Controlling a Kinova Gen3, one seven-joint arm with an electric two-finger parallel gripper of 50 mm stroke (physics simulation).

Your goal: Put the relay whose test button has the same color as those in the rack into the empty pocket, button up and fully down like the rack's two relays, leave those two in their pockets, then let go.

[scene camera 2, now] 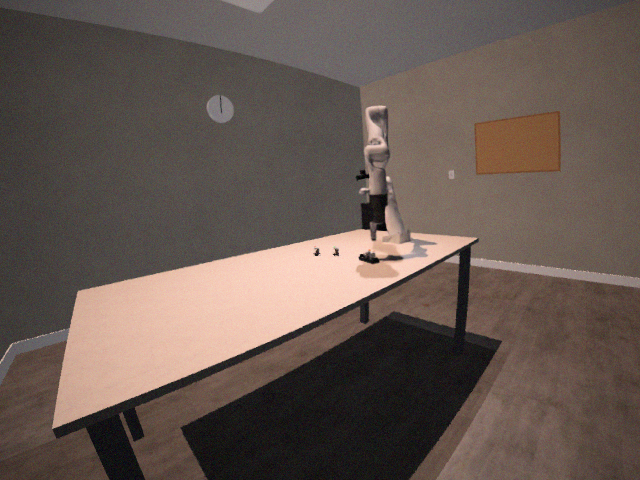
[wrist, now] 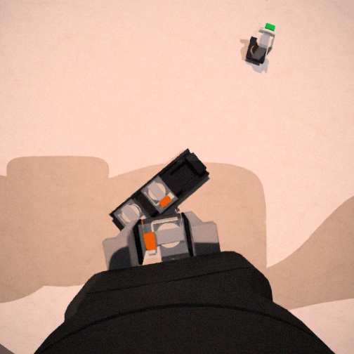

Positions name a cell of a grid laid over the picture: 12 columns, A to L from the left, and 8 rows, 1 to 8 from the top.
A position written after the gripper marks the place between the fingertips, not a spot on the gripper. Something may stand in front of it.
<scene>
In view: the gripper (wrist: F6), a relay (wrist: F5), a relay (wrist: F6) and a black rack (wrist: G4).
</scene>
